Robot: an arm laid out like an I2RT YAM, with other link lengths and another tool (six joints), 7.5 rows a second.
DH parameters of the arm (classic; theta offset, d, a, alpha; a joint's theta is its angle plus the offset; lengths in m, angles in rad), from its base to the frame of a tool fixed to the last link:
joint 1: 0 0.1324 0.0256 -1.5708
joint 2: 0 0 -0.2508 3.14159
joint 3: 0.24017 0 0.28 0
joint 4: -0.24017 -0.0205 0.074 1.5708
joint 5: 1.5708 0.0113 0 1.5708
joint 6: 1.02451 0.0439 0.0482 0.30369
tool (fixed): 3.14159 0.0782 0 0
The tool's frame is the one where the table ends.
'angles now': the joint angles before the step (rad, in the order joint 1, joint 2, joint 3, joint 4, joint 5, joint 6). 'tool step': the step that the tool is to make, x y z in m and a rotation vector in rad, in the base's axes. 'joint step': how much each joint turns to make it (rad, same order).
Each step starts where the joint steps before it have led.
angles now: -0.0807, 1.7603, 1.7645, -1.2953, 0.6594, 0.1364
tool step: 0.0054, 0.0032, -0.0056, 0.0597, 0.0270, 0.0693
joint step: -0.0001, 0.0004, 0.0000, 0.0050, -0.0744, -0.0624
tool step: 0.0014, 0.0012, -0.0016, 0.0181, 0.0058, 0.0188
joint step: 0.0001, -0.0002, 0.0000, 0.0009, -0.0221, -0.0155
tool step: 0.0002, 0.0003, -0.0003, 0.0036, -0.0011, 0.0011
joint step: 0.0001, -0.0002, 0.0000, 0.0006, -0.0038, 0.0000
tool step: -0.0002, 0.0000, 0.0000, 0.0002, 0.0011, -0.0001
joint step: -0.0001, 0.0000, 0.0000, -0.0012, -0.0001, 0.0001
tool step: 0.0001, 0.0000, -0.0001, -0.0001, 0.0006, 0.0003
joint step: 0.0001, 0.0005, 0.0002, -0.0001, 0.0001, -0.0003
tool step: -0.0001, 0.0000, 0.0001, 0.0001, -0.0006, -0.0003
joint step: -0.0001, -0.0005, -0.0002, 0.0001, -0.0001, 0.0003
